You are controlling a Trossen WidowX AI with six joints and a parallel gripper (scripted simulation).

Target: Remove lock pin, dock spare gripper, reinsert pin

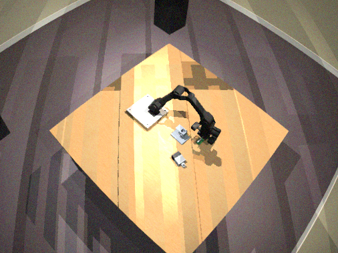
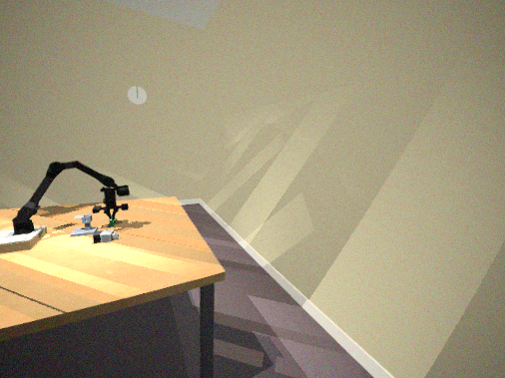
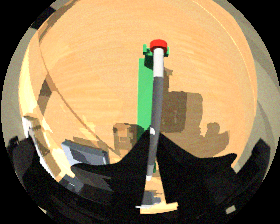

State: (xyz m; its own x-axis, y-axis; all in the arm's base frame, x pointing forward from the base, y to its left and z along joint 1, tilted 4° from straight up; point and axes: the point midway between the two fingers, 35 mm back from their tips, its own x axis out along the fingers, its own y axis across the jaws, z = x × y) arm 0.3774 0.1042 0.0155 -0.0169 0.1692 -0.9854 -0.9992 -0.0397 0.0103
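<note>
The green strip is 20 mm to the left of my gripper tip. Round my gripper tip: spare gripper 10 mm ahead, 240 mm to the right; grey mount 120 mm behind, 90 mm to the right, 30 mm above.
</note>
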